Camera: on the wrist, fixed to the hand. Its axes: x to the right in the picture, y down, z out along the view.
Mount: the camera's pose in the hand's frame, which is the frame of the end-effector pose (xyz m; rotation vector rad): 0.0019 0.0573 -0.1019 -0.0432 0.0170 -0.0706
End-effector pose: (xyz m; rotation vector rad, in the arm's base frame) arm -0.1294 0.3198 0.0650 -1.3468 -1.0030 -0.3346
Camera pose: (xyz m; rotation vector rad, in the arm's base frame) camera -0.0459 0.2421 0.0392 -1.3474 -1.0359 -0.4223
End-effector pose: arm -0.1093 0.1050 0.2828 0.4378 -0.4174 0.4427
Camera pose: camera -0.1065 0.2018 0.2173 0.4054 -0.3932 0.3681
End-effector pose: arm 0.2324 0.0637 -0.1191 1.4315 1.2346 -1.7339
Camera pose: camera 0.3252 0.1322 -0.1379 1.3959 1.3384 -1.7339
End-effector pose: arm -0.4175 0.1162 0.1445 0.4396 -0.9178 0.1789
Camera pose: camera -0.3614 0.2124 0.1090 0.4292 -0.8866 0.0981
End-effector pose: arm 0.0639 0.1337 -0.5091 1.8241 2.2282 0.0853
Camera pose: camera 0.0942 0.1596 -0.3992 1.7272 2.2816 0.1349
